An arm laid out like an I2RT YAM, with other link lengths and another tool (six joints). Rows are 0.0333 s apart.
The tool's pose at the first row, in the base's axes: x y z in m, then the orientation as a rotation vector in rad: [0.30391 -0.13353 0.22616 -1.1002 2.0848 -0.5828]
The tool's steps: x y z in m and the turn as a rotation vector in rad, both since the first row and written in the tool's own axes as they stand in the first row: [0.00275 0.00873 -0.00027 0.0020 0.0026 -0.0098]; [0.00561 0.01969 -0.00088 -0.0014 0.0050 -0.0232]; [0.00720 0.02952 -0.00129 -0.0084 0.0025 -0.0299]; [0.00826 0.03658 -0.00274 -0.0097 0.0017 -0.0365]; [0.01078 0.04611 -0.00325 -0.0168 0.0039 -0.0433]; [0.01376 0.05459 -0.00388 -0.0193 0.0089 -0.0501]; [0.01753 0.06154 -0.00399 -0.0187 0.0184 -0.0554]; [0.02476 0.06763 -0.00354 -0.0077 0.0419 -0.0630]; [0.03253 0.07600 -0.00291 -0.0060 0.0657 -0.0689]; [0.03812 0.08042 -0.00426 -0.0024 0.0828 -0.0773]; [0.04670 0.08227 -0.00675 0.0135 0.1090 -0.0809]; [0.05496 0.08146 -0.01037 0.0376 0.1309 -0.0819]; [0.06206 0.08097 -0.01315 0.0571 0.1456 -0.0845]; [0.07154 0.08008 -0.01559 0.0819 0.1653 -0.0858]
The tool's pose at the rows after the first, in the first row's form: [0.29803 -0.13112 0.21957 -1.1097 2.0817 -0.5912]; [0.29067 -0.12759 0.21169 -1.1262 2.0795 -0.5960]; [0.28456 -0.12360 0.20490 -1.1377 2.0779 -0.5906]; [0.27933 -0.12060 0.20081 -1.1458 2.0749 -0.5920]; [0.27294 -0.11755 0.19393 -1.1571 2.0772 -0.5897]; [0.26683 -0.11545 0.18766 -1.1657 2.0796 -0.5939]; [0.26159 -0.11487 0.18176 -1.1705 2.0850 -0.6034]; [0.25587 -0.11769 0.17477 -1.1709 2.0960 -0.6338]; [0.24886 -0.11976 0.16597 -1.1747 2.1126 -0.6545]; [0.24331 -0.12199 0.16187 -1.1805 2.1212 -0.6739]; [0.23707 -0.12804 0.15910 -1.1729 2.1333 -0.7094]; [0.23150 -0.13518 0.15894 -1.1577 2.1383 -0.7490]; [0.22686 -0.14122 0.15845 -1.1475 2.1386 -0.7797]; [0.22174 -0.14951 0.15712 -1.1319 2.1404 -0.8185]
